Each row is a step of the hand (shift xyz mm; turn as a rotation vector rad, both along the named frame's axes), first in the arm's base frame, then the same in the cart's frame.
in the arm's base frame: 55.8 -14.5 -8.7 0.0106 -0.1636 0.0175
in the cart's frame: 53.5 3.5 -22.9 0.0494 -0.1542 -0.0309
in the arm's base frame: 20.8 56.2 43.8 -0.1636 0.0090 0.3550
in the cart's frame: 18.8 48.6 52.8 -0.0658 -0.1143 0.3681
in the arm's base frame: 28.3 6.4 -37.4 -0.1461 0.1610 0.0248
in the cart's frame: 15.8 21.9 -38.9 -0.1659 0.1056 0.0960
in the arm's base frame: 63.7 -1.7 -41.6 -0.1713 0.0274 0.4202
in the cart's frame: 49.8 24.9 -51.8 -0.0603 -0.1136 0.4360
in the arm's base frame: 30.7 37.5 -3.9 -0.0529 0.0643 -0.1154
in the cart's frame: 19.9 44.3 0.8 -0.0930 0.0713 -0.0807
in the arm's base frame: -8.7 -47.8 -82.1 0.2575 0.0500 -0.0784
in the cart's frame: -18.9 -29.0 -88.9 0.2122 0.1341 -0.1093
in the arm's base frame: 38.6 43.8 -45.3 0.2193 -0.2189 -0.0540
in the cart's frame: 15.5 61.5 -37.9 0.2398 -0.1335 -0.1535
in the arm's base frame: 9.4 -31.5 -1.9 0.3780 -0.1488 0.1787
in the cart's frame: 15.1 -26.5 -12.3 0.4338 -0.0761 0.0546
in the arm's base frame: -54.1 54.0 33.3 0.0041 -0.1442 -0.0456
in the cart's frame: -54.1 28.5 56.7 0.0231 -0.1239 -0.0837
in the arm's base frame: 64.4 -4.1 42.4 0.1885 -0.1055 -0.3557
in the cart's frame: 72.4 4.3 26.4 0.1097 0.0309 -0.4003
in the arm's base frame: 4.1 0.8 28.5 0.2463 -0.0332 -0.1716
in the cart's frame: 11.0 -4.4 26.3 0.1956 0.0737 -0.2180
